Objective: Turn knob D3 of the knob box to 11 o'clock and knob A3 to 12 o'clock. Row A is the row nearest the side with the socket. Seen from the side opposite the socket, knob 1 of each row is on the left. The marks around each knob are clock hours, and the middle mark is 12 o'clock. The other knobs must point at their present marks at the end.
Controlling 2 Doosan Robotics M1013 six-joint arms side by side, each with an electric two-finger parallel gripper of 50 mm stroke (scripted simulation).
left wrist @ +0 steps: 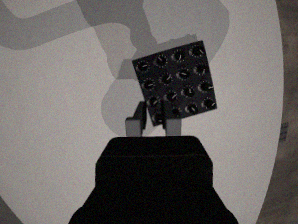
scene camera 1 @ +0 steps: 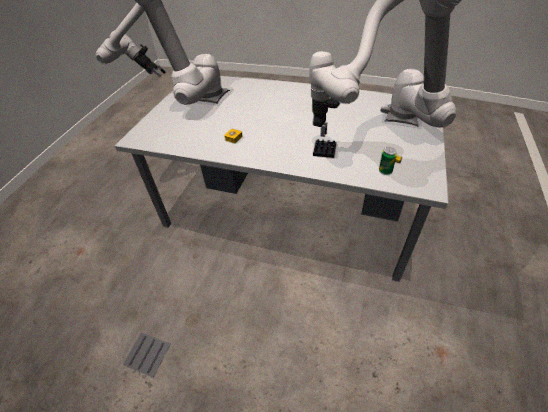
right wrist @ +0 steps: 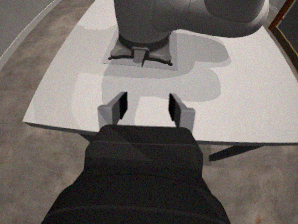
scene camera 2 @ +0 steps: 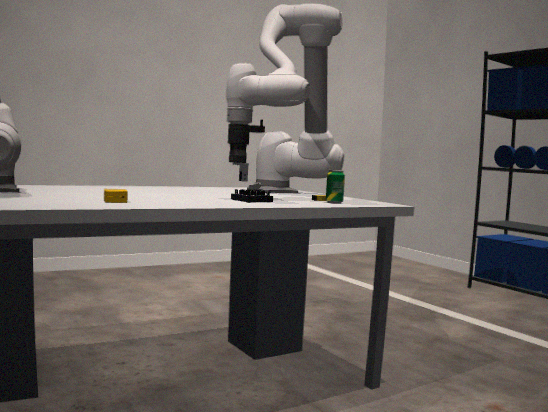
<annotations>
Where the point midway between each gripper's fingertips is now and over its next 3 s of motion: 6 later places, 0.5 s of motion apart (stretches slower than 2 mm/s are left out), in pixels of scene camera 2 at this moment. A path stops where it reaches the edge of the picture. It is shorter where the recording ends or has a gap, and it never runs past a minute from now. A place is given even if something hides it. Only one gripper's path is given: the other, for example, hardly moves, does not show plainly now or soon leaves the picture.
My left gripper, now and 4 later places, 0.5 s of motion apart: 243,181; 249,172; 264,152; 266,150; 263,150
</annotations>
